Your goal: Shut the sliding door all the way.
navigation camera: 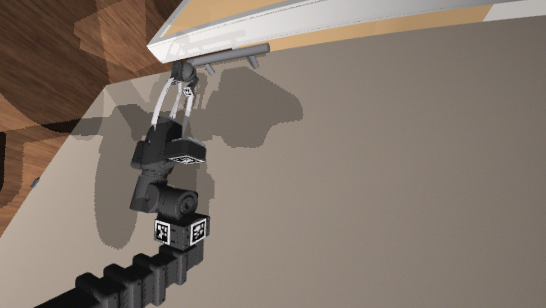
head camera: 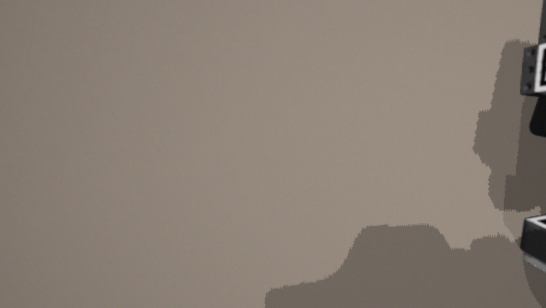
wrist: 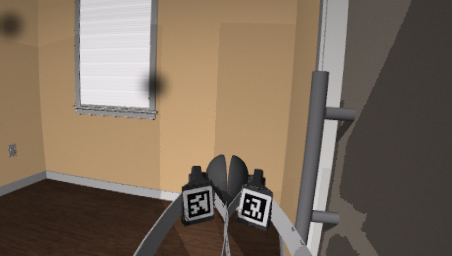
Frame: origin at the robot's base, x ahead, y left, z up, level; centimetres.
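Where they show: gripper, fingertip midpoint: [navigation camera: 188, 65] [wrist: 226, 172].
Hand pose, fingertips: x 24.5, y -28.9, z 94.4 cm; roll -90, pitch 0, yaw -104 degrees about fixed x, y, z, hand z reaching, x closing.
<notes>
After its pixels a point has its place.
A broad grey-brown panel [head camera: 200, 150] @[y -36.5, x 0.7, z 125.5 cm] [navigation camera: 375, 175] @[y -37.7, x 3.3, z 131.6 cm] [wrist: 410, 125] @[y -46.0, x 22.0, z 99.0 cm], seemingly the sliding door's face, fills much of the head and navigation views. A grey bar handle [navigation camera: 240, 53] @[y -45.7, x 36.5, z 96.3 cm] [wrist: 314, 145] @[y -46.1, x 36.2, z 93.7 cm] stands off it on two short posts, close to a white frame strip. My gripper [navigation camera: 184, 71] @[y -28.9, x 24.5, z 94.4 cm] [wrist: 226, 172] @[y -28.9, x 24.5, z 94.4 cm] is shut and empty, its dark rounded tips almost together. In the navigation view it covers the handle's left end. In the wrist view it is left of the handle's lower part. Whether they touch cannot be told. The door's full extent is hidden.
The white frame [navigation camera: 300, 25] @[y -84.2, x 72.8, z 105.6 cm] [wrist: 335, 50] @[y -80.1, x 74.6, z 118.5 cm] runs past the handle. Left of it in the wrist view are a tan wall [wrist: 185, 100] @[y -36.1, x 198.5, z 93.5 cm], a window [wrist: 115, 55] @[y 27.2, x 226.0, z 131.4 cm] and a dark wood floor [wrist: 100, 215] @[y 32.4, x 181.5, z 0.0 cm]. Shadows lie across the panel.
</notes>
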